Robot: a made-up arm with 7 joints. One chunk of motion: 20 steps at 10 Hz.
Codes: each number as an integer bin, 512 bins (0 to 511) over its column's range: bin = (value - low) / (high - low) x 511, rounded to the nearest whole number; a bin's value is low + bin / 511 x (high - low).
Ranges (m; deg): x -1..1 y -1..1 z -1..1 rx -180..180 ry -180..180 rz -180..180
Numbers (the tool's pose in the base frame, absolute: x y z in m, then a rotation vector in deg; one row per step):
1: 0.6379 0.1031 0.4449 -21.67 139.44 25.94
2: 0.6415 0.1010 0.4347 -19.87 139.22 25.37
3: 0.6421 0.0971 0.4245 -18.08 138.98 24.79
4: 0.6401 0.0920 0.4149 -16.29 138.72 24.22
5: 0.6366 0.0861 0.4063 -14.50 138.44 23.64
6: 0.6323 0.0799 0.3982 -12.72 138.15 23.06
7: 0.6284 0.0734 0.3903 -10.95 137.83 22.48
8: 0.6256 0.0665 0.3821 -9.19 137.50 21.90
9: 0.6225 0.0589 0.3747 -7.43 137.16 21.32
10: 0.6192 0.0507 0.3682 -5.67 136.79 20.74
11: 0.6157 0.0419 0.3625 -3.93 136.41 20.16
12: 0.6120 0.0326 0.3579 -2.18 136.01 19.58
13: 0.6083 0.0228 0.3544 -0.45 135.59 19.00
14: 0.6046 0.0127 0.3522 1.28 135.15 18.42
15: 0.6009 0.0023 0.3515 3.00 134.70 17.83
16: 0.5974 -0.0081 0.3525 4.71 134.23 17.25
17: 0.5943 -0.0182 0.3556 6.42 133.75 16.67
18: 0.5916 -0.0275 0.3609 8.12 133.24 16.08
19: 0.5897 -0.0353 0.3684 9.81 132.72 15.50
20: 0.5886 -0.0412 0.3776 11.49 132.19 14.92
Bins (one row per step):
1: 418 282 369 225 453 292
2: 419 281 367 227 453 292
3: 420 280 364 230 453 291
4: 419 279 362 232 452 290
5: 418 277 359 235 452 289
6: 417 276 357 237 452 288
7: 416 274 355 240 451 287
8: 415 272 353 242 451 287
9: 415 271 351 245 450 286
10: 414 268 350 247 450 285
11: 413 266 348 250 449 284
12: 412 264 347 252 449 283
13: 411 261 346 255 448 282
14: 410 259 345 257 447 282
15: 409 256 345 260 447 281
16: 408 253 346 262 446 280
17: 407 251 346 265 445 279
18: 407 248 348 267 445 278
19: 406 246 350 269 444 278
20: 406 245 352 272 443 277

